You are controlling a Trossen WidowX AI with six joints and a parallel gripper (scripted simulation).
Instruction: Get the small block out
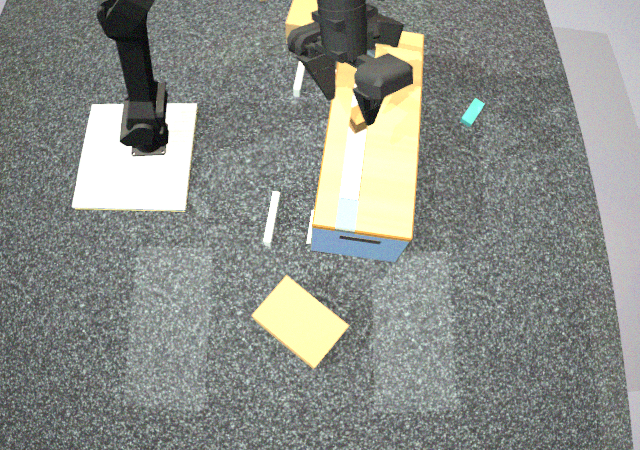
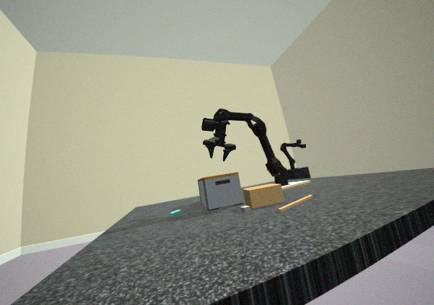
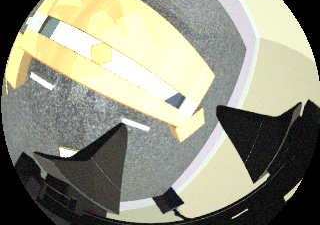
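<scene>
My gripper tip is 13 cm above the small block, 7 cm to the right of it and 3 cm short of it. From my gripper tip the other things lie so: wooden stick (46 cm to the left, 21 cm below, 4 cm behind); long box (16 cm below, 5 cm to the left, 1 cm ahead); teal block (27 cm ahead, 21 cm below, 13 cm to the left).
</scene>
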